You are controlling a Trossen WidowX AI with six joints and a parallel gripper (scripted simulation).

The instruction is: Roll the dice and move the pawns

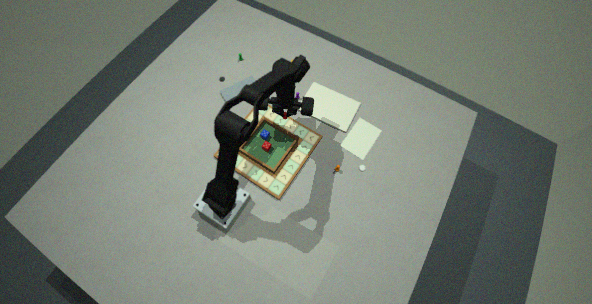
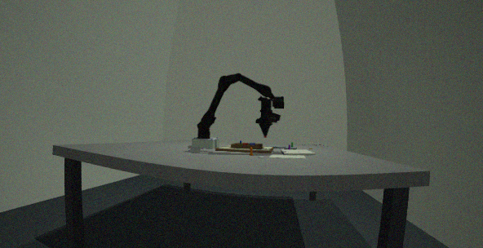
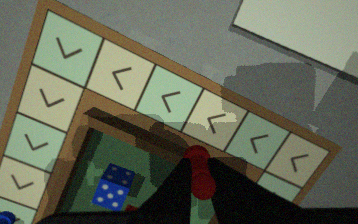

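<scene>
My gripper tip is 18 cm past the blue pawn, 9 cm to the right of it and 6 cm above it. From my gripper tip the other things lie so: red pawn 1 cm above; green tray 10 cm behind, 1 cm to the right, 8 cm below; purple pawn 13 cm ahead, 5 cm to the left, 7 cm below.
</scene>
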